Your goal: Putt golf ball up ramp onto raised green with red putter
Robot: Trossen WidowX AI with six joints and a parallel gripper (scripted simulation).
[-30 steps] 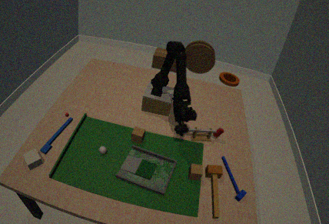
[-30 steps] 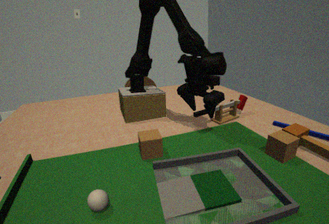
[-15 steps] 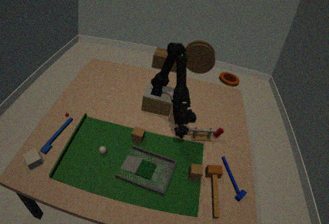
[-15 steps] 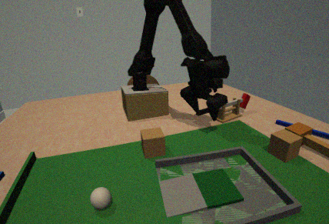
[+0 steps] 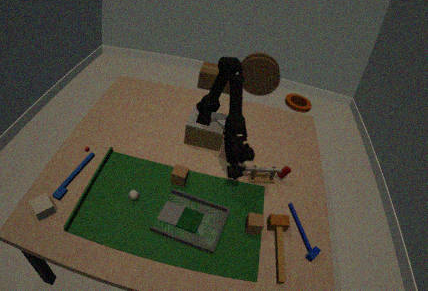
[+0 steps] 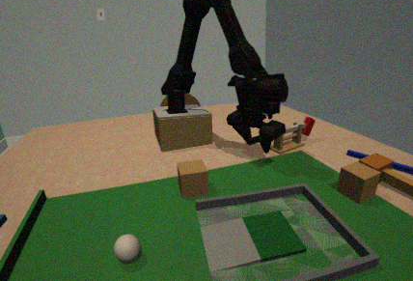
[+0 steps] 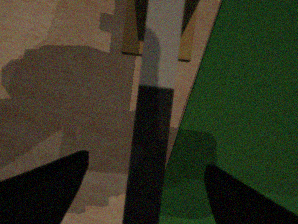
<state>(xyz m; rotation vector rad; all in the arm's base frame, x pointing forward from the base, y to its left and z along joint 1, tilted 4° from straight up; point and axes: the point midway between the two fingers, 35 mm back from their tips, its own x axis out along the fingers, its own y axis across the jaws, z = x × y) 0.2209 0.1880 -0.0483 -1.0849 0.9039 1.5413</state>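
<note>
Now: the wooden stand 30 mm behind my gripper tip and 130 mm to the left of it. From my gripper tip the other things lie so: white golf ball: 250 mm ahead, 380 mm to the right, 10 mm below; then pale block: 450 mm ahead, 710 mm to the right, 10 mm below; then blue putter: 240 mm ahead, 320 mm to the left, 20 mm below.
</note>
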